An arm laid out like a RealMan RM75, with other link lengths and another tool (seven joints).
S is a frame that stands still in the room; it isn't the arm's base.
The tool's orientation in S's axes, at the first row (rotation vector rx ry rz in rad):
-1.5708, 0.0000, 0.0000
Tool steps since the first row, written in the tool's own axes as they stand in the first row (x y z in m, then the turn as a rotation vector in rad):
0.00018, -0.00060, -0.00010, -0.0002, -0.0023, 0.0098
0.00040, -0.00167, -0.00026, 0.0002, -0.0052, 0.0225
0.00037, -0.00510, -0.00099, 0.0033, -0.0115, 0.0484
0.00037, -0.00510, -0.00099, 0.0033, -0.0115, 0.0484
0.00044, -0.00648, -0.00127, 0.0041, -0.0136, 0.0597
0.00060, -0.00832, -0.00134, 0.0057, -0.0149, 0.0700
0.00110, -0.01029, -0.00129, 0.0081, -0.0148, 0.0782
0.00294, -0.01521, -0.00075, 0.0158, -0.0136, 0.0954
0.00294, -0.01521, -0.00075, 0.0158, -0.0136, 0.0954
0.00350, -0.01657, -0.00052, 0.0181, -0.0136, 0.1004
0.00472, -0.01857, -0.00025, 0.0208, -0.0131, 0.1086
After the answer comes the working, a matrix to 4 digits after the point.
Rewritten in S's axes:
0.00018, -0.00010, 0.00060, -0.0002, 0.0098, 0.0023
0.00040, -0.00026, 0.00167, 0.0002, 0.0225, 0.0052
0.00037, -0.00099, 0.00510, 0.0033, 0.0484, 0.0115
0.00037, -0.00099, 0.00510, 0.0033, 0.0484, 0.0115
0.00044, -0.00127, 0.00648, 0.0041, 0.0597, 0.0136
0.00060, -0.00134, 0.00832, 0.0057, 0.0700, 0.0149
0.00110, -0.00129, 0.01029, 0.0081, 0.0782, 0.0148
0.00294, -0.00075, 0.01521, 0.0158, 0.0954, 0.0136
0.00294, -0.00075, 0.01521, 0.0158, 0.0954, 0.0136
0.00350, -0.00052, 0.01657, 0.0181, 0.1004, 0.0136
0.00472, -0.00025, 0.01857, 0.0208, 0.1086, 0.0131

The tool's axes in the first row as the columns of a matrix, in S's axes (rounded; the answer above uses it unrounded):
1.0000, 0.0000, 0.0000
0.0000, 0.0000, 1.0000
0.0000, -1.0000, 0.0000

